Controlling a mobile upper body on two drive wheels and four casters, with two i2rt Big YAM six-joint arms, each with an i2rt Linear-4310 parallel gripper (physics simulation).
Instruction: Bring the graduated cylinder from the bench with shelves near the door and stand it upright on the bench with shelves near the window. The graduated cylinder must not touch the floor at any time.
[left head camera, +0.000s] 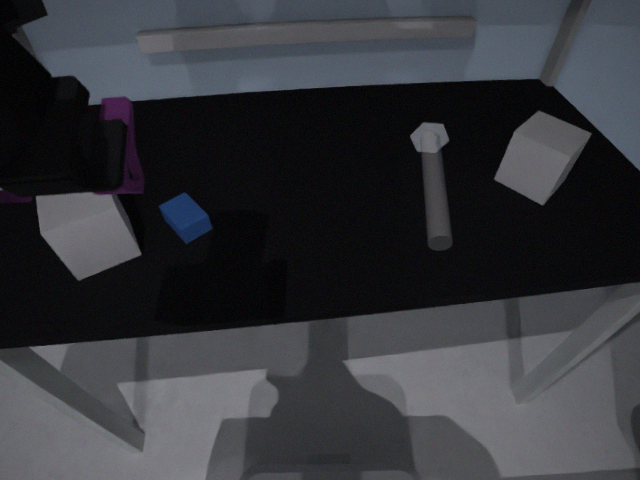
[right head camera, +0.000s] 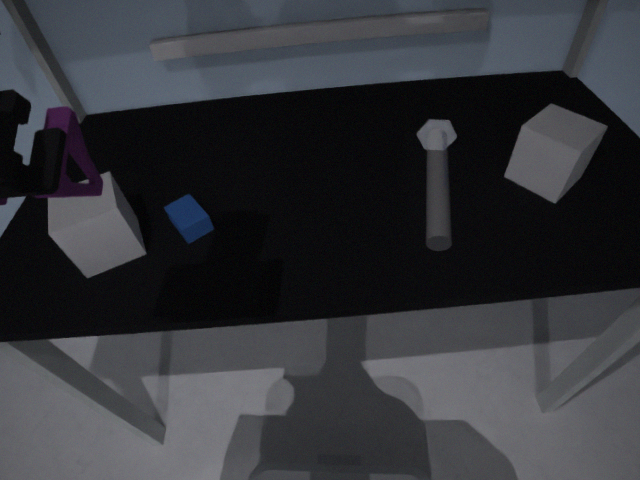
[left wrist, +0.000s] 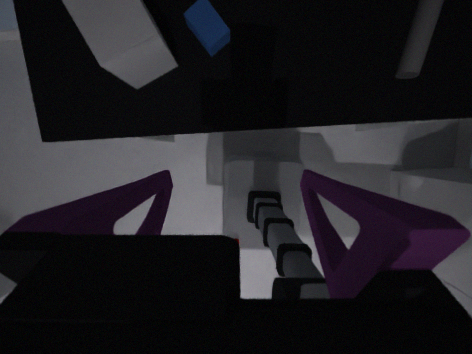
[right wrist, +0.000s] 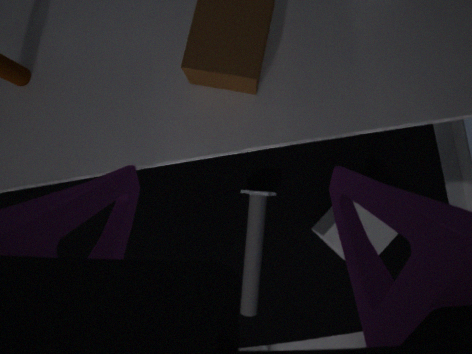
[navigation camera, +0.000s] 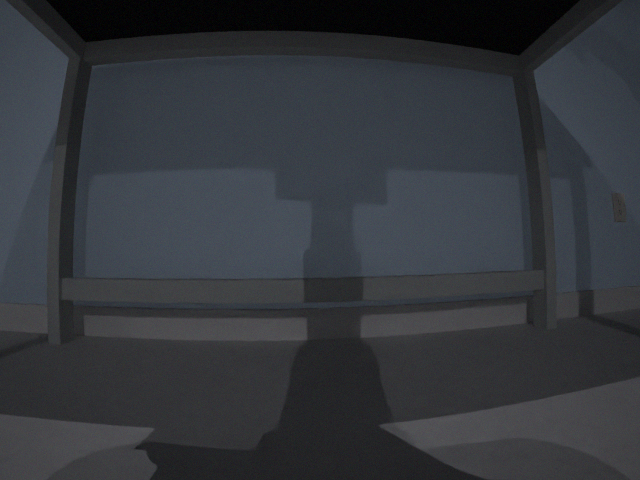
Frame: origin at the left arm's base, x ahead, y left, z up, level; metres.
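Seen in the pictures: left gripper, fingertip midpoint: (left head camera: 86, 189) (right head camera: 52, 193) (left wrist: 236, 177); right gripper, fingertip midpoint: (right wrist: 234, 176).
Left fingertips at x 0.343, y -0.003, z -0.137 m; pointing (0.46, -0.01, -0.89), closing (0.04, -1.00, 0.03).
Offsets run from my left fingertips to a thing's middle. "spot": to the spot under its first point. Level surfaces: height alone.
The grey graduated cylinder @[dx +0.378, dy -0.444, dz -0.327 m] (left head camera: 436, 198) (right head camera: 438, 198) (left wrist: 421, 40) (right wrist: 253, 255) lies on its side on the black bench @[dz -0.359 m] (left head camera: 310, 206) (right head camera: 310, 196) (left wrist: 325, 100) (right wrist: 190, 220), right of the middle in the head views. Its pale hexagonal foot points to the back wall, its other end to the front edge. No door or window shows. My left gripper (left head camera: 64, 195) (right head camera: 36, 196) (left wrist: 236, 177) is open and empty, at the left in the head views, apart from the cylinder. My right gripper (right wrist: 234, 176) is open and empty; the cylinder shows beyond and between its fingers, apart from them. It does not show in the head views.
White blocks @[dx +0.241, dy +0.224, dz -0.294 m] (left head camera: 85, 232) @[dx +0.426, dy -0.686, dz -0.294 m] (left head camera: 542, 155) stand left and right on the bench, with a blue block @[dx +0.298, dy +0.069, dz -0.339 m] (left head camera: 186, 217) near the left one. In the right wrist view, a pale shelf @[dz +0.098 m] (right wrist: 125, 120) carries an orange-brown box @[spot: dx +0.672, dy -0.433, dz +0.138 m] (right wrist: 227, 45) and an orange rod @[spot: dx +0.678, dy -0.185, dz +0.121 m] (right wrist: 14, 72). Posts (right head camera: 584, 41) rise at the bench's back corners.
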